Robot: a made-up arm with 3 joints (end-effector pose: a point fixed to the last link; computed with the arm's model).
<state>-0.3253 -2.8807 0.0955</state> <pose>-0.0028 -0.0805 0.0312 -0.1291 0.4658 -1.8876</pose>
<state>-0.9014 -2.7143 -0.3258</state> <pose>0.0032 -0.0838 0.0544 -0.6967 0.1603 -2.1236</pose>
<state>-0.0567 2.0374 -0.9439</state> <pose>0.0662 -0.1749 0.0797 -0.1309 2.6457 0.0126</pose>
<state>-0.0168 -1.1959 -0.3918</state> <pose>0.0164 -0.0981 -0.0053 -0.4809 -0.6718 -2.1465</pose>
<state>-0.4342 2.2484 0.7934</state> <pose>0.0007 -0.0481 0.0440 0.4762 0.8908 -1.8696</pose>
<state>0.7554 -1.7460 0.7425</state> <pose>0.0463 -0.0693 -0.0491 0.4652 -0.4959 -1.8728</pose>
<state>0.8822 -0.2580 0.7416</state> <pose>0.0573 -0.1635 -0.0076 -0.2348 -1.9142 -1.4614</pose>
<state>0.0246 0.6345 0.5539</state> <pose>0.0351 -0.1595 0.1130 -0.9088 -2.9614 0.1485</pose>
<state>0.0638 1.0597 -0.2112</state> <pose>0.0384 -0.1736 0.0660 0.5782 2.8558 0.4964</pose>
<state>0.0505 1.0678 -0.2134</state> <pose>0.0384 -0.1735 0.0673 0.5730 2.8544 0.4694</pose>
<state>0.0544 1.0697 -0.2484</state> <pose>0.0396 -0.1743 0.0641 0.5561 2.8502 0.5214</pose>
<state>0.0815 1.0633 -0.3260</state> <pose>0.0423 -0.1754 0.0548 0.5233 2.8362 0.6771</pose>
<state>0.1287 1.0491 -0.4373</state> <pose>0.0464 -0.1749 0.0403 0.4764 2.7976 0.9180</pose>
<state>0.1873 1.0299 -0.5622</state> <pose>0.0512 -0.1710 0.0236 0.4221 2.7247 1.1965</pose>
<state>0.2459 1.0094 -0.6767</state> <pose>0.0557 -0.1640 0.0087 0.3706 2.6271 1.4556</pose>
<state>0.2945 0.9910 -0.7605</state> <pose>0.0589 -0.1565 -0.0018 0.3325 2.5328 1.6510</pose>
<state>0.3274 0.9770 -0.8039</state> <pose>0.0605 -0.1511 -0.0076 0.3139 2.4694 1.7654</pose>
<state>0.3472 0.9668 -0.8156</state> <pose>0.0608 -0.1484 -0.0100 0.3109 2.4392 1.8184</pose>
